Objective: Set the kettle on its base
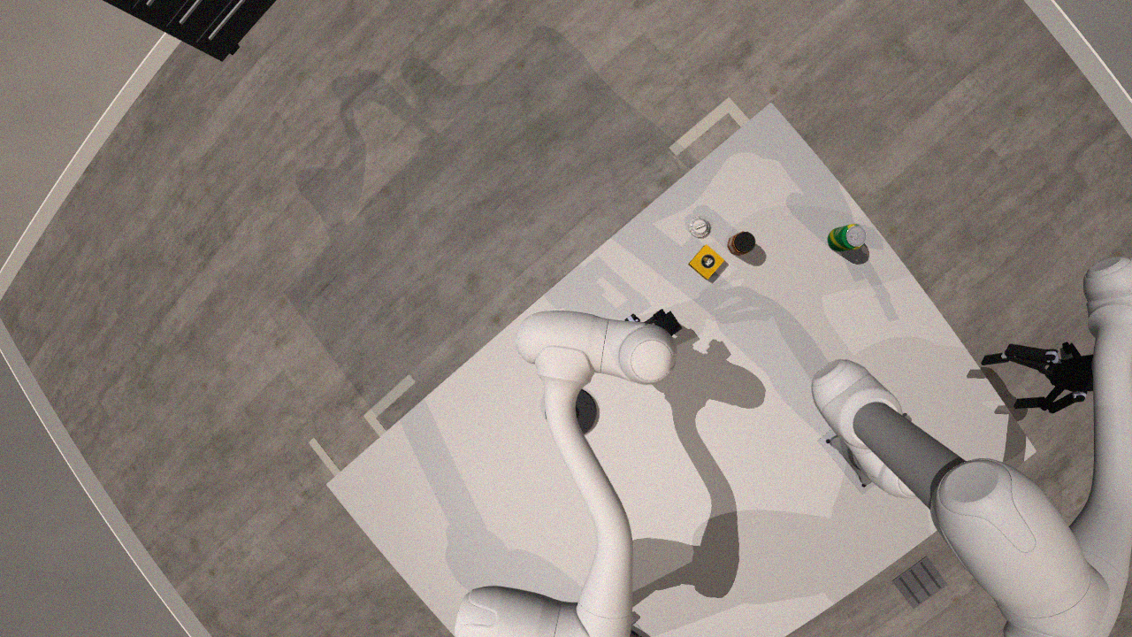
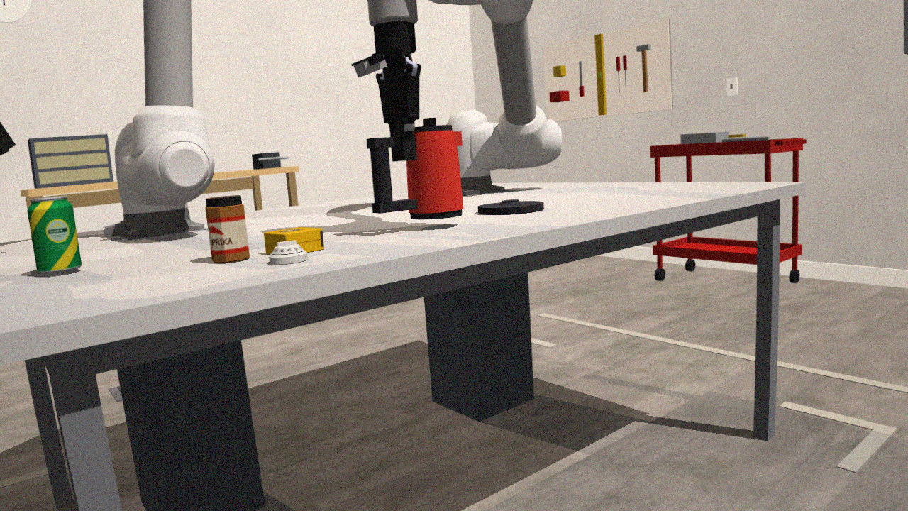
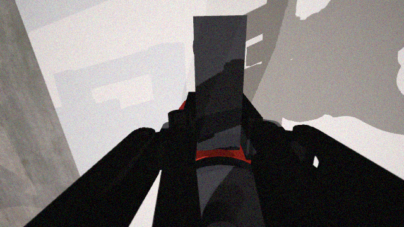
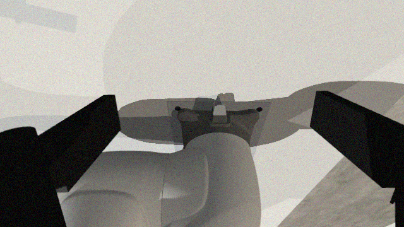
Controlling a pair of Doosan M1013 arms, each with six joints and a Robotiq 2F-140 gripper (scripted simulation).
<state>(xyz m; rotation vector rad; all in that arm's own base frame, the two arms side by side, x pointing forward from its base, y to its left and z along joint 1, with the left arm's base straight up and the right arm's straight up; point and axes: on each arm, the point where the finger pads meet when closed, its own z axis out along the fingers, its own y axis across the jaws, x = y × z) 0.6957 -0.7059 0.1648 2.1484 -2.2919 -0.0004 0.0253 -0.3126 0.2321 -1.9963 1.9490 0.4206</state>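
Observation:
My left gripper is now 30 mm to the right of the red kettle and 50 mm above it. From my left hand the other things lie so: round black base (60 mm behind, 320 mm to the left, 150 mm below); then yellow box (30 mm ahead, 250 mm to the right, 150 mm below); then white dial timer (120 mm ahead, 300 mm to the right, 150 mm below).

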